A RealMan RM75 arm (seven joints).
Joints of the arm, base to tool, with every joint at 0 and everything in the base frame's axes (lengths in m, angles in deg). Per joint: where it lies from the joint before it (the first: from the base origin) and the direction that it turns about. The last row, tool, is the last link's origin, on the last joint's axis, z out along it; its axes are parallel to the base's.
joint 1: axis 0 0 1 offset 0 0 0.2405
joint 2: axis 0 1 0 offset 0 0 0
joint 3: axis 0 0 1 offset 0 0 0.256
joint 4: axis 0 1 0 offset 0 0 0
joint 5: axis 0 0 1 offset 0 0 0.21
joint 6: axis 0 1 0 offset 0 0 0
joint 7: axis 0 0 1 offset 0 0 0.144
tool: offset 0 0 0
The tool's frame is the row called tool.
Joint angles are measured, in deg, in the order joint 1, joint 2, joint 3, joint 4, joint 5, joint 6, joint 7. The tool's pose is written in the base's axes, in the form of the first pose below.
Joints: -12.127 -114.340 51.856 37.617 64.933 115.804 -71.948
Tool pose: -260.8 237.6 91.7 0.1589 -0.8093 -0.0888 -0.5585
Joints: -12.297 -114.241 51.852 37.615 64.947 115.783 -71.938
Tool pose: -260.4 238.4 92.1 0.1584 -0.8100 -0.0874 -0.5579
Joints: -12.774 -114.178 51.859 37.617 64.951 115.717 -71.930
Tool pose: -258.6 240.8 92.4 0.1566 -0.8107 -0.0842 -0.5579
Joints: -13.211 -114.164 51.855 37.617 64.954 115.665 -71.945
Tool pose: -256.9 242.9 92.5 0.1548 -0.8110 -0.0814 -0.5582
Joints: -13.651 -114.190 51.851 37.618 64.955 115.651 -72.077
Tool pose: -255.0 244.8 92.4 0.1521 -0.8111 -0.0794 -0.5591
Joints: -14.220 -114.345 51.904 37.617 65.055 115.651 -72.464
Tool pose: -252.1 247.2 91.2 0.1462 -0.8111 -0.0788 -0.5608
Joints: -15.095 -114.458 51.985 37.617 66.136 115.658 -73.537
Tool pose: -248.6 250.3 88.1 0.1307 -0.8152 -0.0836 -0.5579
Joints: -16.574 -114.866 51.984 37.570 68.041 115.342 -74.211
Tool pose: -242.6 255.8 81.7 0.1127 -0.8219 -0.0860 -0.5516
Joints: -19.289 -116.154 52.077 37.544 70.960 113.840 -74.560
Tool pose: -229.9 267.3 67.8 0.0907 -0.8310 -0.0871 -0.5419
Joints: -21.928 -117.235 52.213 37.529 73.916 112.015 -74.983
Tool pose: -217.9 278.4 54.7 0.0717 -0.8414 -0.0891 -0.5282
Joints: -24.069 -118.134 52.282 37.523 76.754 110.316 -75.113
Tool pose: -208.3 286.8 43.0 0.0576 -0.8518 -0.0900 -0.5128
